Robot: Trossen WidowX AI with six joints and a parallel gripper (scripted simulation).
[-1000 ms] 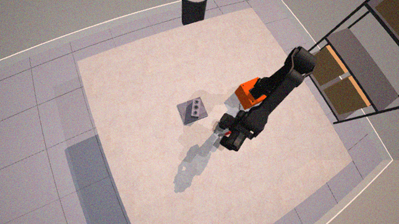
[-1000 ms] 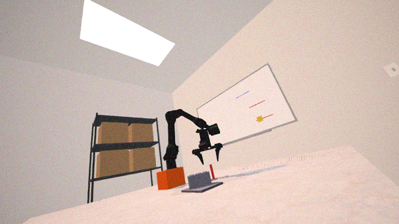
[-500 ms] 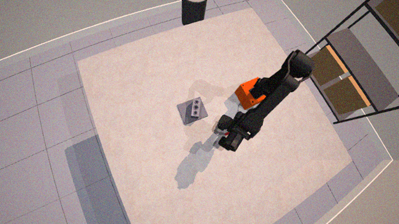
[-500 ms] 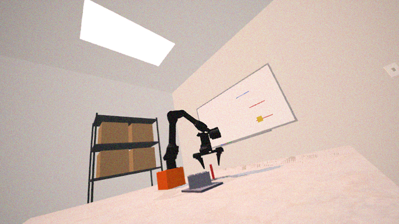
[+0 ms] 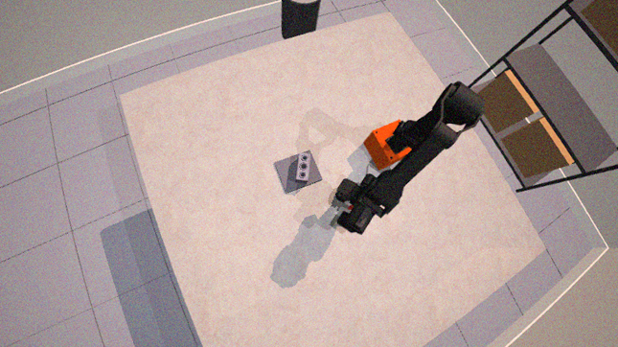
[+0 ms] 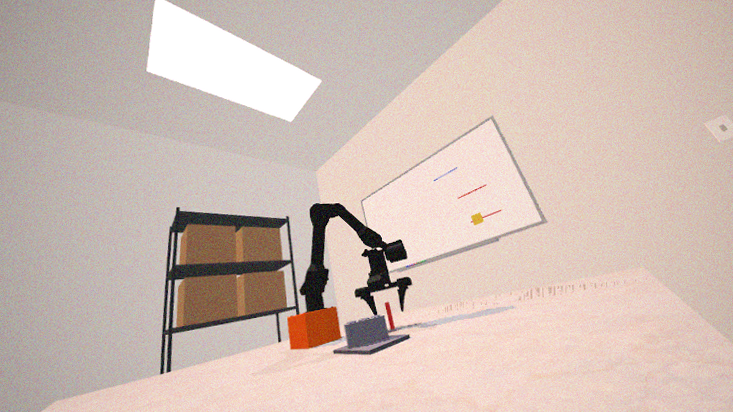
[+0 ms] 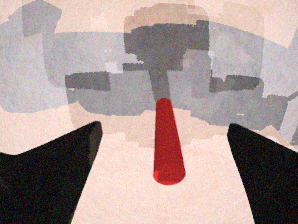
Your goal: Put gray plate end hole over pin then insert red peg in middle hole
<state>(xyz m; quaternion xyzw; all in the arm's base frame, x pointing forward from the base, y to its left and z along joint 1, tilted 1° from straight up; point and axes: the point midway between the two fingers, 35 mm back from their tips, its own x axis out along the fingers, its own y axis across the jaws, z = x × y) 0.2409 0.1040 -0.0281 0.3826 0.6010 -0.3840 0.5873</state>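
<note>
Right now my gripper tip is 20 cm to the left of the gray plate and 8 cm short of it. Also, from my gripper tip: red peg right at my gripper tip; dark base 19 cm to the right, 9 cm ahead, 3 cm below.
</note>
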